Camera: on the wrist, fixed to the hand. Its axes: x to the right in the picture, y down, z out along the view.
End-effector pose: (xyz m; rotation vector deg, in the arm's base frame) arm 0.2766 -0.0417 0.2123 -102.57 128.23 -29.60
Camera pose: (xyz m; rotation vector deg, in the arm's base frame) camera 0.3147 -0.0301 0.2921 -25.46 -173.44 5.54
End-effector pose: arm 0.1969 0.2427 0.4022 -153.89 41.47 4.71
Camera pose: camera 0.2122 0.2815 0.4810 82.46 -146.98 -1.03
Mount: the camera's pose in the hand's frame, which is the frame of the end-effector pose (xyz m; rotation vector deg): -0.0167 -0.0644 -0.0594 -20.43 24.40 90.96
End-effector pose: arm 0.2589 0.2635 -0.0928 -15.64 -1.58 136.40
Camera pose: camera 0.3262 0.2961 -0.1414 44.52 1.44 -122.09
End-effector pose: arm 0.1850 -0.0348 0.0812 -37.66 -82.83 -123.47
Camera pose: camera 0.1508 -0.0664 0.0052 -51.97 -1.88 -60.79
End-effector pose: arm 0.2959 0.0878 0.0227 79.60 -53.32 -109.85
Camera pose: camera 0.3537 0.1268 -0.0329 23.09 -51.98 -27.73
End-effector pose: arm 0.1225 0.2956 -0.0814 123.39 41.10 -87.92
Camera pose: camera 0.1226 0.3784 -0.0483 102.07 -32.83 -5.29
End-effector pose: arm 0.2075 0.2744 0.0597 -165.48 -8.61 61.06
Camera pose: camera 0.2289 0.3352 0.1213 107.52 -85.20 -9.87
